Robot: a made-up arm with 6 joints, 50 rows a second.
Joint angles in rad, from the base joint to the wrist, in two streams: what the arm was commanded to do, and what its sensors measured. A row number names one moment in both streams.
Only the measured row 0 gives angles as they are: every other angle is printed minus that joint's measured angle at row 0.
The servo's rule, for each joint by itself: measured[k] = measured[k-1] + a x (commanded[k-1-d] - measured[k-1]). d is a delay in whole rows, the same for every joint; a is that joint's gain. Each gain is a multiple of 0.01, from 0.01 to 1. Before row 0 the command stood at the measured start. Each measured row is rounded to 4 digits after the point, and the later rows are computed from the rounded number. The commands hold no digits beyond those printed.
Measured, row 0:
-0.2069, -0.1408, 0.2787, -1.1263, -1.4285, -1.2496
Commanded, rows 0 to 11:
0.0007, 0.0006, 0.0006, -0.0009, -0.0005, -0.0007
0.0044, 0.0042, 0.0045, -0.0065, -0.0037, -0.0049
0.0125, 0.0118, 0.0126, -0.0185, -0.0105, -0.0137
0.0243, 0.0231, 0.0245, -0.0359, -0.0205, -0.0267
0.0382, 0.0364, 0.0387, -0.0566, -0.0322, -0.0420
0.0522, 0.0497, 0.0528, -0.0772, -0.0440, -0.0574
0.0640, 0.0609, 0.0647, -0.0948, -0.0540, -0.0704
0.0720, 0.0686, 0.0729, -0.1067, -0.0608, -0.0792
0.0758, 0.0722, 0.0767, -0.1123, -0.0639, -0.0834
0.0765, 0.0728, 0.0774, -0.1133, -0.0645, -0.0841
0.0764, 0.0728, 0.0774, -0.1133, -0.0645, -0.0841
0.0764, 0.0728, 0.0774, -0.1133, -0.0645, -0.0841
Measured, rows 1 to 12:
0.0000, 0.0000, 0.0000, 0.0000, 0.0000, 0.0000
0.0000, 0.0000, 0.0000, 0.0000, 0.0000, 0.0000
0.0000, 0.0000, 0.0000, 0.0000, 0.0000, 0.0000
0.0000, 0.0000, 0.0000, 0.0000, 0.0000, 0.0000
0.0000, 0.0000, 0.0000, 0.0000, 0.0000, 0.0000
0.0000, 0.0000, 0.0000, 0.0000, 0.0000, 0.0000
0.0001, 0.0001, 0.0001, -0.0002, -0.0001, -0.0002
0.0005, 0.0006, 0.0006, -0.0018, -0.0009, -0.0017
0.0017, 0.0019, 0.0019, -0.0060, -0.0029, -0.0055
0.0040, 0.0044, 0.0044, -0.0135, -0.0066, -0.0123
0.0074, 0.0082, 0.0082, -0.0243, -0.0120, -0.0218
0.0119, 0.0132, 0.0131, -0.0375, -0.0187, -0.0332
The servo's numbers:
d 6
a 0.10 0.12 0.11 0.25 0.21 0.32

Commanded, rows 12 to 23:
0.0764, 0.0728, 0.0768, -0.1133, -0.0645, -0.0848
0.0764, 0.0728, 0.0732, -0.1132, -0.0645, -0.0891
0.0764, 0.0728, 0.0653, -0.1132, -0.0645, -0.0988
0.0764, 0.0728, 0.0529, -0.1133, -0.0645, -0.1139
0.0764, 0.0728, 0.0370, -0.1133, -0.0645, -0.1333
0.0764, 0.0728, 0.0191, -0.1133, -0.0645, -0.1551
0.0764, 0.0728, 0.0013, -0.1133, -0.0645, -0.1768
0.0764, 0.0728, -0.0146, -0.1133, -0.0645, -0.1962
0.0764, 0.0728, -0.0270, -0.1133, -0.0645, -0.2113
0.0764, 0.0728, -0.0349, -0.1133, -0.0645, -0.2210
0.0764, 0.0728, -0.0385, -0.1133, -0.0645, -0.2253
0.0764, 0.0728, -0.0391, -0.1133, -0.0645, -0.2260
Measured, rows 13 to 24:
0.0171, 0.0189, 0.0188, -0.0518, -0.0261, -0.0451
0.0226, 0.0249, 0.0248, -0.0655, -0.0334, -0.0560
0.0279, 0.0306, 0.0305, -0.0772, -0.0398, -0.0648
0.0328, 0.0357, 0.0357, -0.0862, -0.0450, -0.0710
0.0372, 0.0402, 0.0403, -0.0930, -0.0491, -0.0752
0.0411, 0.0441, 0.0444, -0.0981, -0.0523, -0.0780
0.0446, 0.0475, 0.0480, -0.1019, -0.0549, -0.0802
0.0478, 0.0505, 0.0508, -0.1047, -0.0569, -0.0830
0.0507, 0.0532, 0.0524, -0.1068, -0.0585, -0.0881
0.0533, 0.0556, 0.0525, -0.1084, -0.0598, -0.0964
0.0556, 0.0577, 0.0508, -0.1096, -0.0608, -0.1082
0.0577, 0.0595, 0.0473, -0.1105, -0.0616, -0.1232

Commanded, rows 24 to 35:
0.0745, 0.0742, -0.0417, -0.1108, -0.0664, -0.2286
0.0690, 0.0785, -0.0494, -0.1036, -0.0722, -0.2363
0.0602, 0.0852, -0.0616, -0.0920, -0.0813, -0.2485
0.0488, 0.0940, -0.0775, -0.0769, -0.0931, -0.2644
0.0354, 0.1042, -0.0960, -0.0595, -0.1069, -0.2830
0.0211, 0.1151, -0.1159, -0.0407, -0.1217, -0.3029
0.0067, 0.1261, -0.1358, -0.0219, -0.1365, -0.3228
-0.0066, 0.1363, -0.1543, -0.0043, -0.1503, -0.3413
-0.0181, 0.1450, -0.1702, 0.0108, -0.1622, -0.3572
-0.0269, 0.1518, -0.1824, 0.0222, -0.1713, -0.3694
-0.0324, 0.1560, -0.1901, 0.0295, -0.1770, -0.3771
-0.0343, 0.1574, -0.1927, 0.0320, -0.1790, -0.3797
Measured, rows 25 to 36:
0.0596, 0.0611, 0.0422, -0.1112, -0.0622, -0.1404
0.0613, 0.0625, 0.0360, -0.1117, -0.0627, -0.1583
0.0628, 0.0637, 0.0291, -0.1121, -0.0631, -0.1753
0.0642, 0.0648, 0.0221, -0.1124, -0.0634, -0.1899
0.0654, 0.0658, 0.0154, -0.1126, -0.0636, -0.2012
0.0665, 0.0666, 0.0094, -0.1128, -0.0638, -0.2091
0.0673, 0.0675, 0.0038, -0.1123, -0.0643, -0.2153
0.0675, 0.0688, -0.0021, -0.1101, -0.0660, -0.2220
0.0668, 0.0708, -0.0086, -0.1056, -0.0692, -0.2305
0.0650, 0.0736, -0.0162, -0.0984, -0.0742, -0.2413
0.0620, 0.0773, -0.0250, -0.0887, -0.0811, -0.2546
0.0579, 0.0818, -0.0350, -0.0767, -0.0896, -0.2701

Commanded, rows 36 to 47:
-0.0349, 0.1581, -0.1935, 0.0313, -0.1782, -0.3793
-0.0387, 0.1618, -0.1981, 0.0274, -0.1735, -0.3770
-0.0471, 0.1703, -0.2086, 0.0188, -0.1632, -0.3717
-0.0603, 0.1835, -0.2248, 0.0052, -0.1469, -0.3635
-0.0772, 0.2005, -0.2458, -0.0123, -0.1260, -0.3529
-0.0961, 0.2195, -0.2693, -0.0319, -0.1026, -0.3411
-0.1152, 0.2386, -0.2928, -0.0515, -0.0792, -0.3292
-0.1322, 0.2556, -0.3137, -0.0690, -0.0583, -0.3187
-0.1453, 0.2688, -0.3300, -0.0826, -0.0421, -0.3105
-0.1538, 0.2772, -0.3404, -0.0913, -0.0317, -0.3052
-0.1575, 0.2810, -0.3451, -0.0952, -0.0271, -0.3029
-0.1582, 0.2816, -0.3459, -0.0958, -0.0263, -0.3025
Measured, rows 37 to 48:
0.0528, 0.0871, -0.0461, -0.0630, -0.0994, -0.2870
0.0469, 0.0930, -0.0580, -0.0483, -0.1101, -0.3044
0.0404, 0.0992, -0.0703, -0.0335, -0.1210, -0.3213
0.0337, 0.1055, -0.0826, -0.0196, -0.1316, -0.3367
0.0271, 0.1116, -0.0944, -0.0073, -0.1411, -0.3496
0.0210, 0.1171, -0.1052, 0.0025, -0.1491, -0.3592
0.0154, 0.1220, -0.1149, 0.0097, -0.1552, -0.3656
0.0100, 0.1268, -0.1241, 0.0141, -0.1590, -0.3692
0.0043, 0.1320, -0.1334, 0.0153, -0.1599, -0.3700
-0.0022, 0.1382, -0.1435, 0.0128, -0.1572, -0.3679
-0.0097, 0.1457, -0.1548, 0.0065, -0.1506, -0.3631
-0.0183, 0.1546, -0.1674, -0.0031, -0.1405, -0.3561

